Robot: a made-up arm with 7 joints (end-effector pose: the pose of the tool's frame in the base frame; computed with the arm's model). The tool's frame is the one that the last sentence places.
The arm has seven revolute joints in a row. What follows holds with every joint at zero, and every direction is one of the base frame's. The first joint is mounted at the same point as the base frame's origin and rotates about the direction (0.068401, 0.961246, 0.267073), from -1.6 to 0.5 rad. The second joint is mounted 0.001 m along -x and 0.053 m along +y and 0.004 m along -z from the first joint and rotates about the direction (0.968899, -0.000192, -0.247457), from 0 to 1.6 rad. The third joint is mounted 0.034 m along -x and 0.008 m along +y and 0.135 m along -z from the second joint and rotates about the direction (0.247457, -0.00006, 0.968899), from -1.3 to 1.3 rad. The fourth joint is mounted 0.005 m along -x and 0.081 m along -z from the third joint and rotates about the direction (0.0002, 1, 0.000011), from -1.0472 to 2.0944 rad. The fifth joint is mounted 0.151 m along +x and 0.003 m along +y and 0.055 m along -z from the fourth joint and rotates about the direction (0.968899, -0.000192, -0.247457), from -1.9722 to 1.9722 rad. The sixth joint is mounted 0.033 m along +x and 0.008 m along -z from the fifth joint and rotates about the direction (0.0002, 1, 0.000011), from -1.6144 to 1.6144 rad. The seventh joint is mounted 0.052 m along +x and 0.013 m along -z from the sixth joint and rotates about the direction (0.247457, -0.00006, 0.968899), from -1.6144 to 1.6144 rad. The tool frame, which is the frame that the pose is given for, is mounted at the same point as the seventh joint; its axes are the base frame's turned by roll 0, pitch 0.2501 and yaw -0.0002 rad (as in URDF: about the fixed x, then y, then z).
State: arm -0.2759 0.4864 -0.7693 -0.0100 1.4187 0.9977 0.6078
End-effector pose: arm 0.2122 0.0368 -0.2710 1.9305 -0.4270 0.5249
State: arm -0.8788 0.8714 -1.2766 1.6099 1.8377 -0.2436 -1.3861
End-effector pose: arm 0.2452 0.3833 -0.2294 -0.9358 -1.8502 0.5728
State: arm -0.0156 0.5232 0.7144 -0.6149 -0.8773 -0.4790 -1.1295
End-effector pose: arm 0.1451 0.2341 -0.0255 0.5795 -1.0213 -0.8236
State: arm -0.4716 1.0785 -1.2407 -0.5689 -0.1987 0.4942 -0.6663
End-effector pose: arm 0.1330 0.0400 -0.2352 0.7022 0.8432 -1.7828
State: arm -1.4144 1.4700 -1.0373 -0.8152 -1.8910 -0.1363 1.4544
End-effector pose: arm 0.2142 0.0160 0.0362 -0.1410 0.1843 0.2372
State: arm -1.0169 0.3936 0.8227 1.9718 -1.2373 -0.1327 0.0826
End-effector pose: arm 0.2764 0.1288 -0.3585 -1.5392 0.7023 1.1761
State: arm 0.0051 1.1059 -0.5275 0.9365 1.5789 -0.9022 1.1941
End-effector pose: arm 0.0259 0.3782 -0.2893 1.4801 -0.0886 -1.1907
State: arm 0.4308 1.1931 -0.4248 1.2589 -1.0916 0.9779 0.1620
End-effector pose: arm -0.1522 0.4438 -0.1607 0.3411 2.3388 1.4805
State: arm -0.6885 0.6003 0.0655 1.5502 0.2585 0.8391 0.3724
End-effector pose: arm 0.1734 0.3010 -0.3429 0.8861 1.8044 0.8047
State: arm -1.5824 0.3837 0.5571 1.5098 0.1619 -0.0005 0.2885
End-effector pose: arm 0.4780 0.1074 -0.0716 -0.0782 0.1579 0.4091
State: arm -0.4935 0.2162 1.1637 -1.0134 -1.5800 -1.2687 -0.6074
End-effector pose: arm 0.0390 0.2149 -0.0174 0.0075 -2.8443 0.1825
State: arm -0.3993 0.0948 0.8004 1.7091 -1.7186 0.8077 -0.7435
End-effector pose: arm 0.0730 0.0495 -0.4473 -2.5551 -0.0270 0.7077
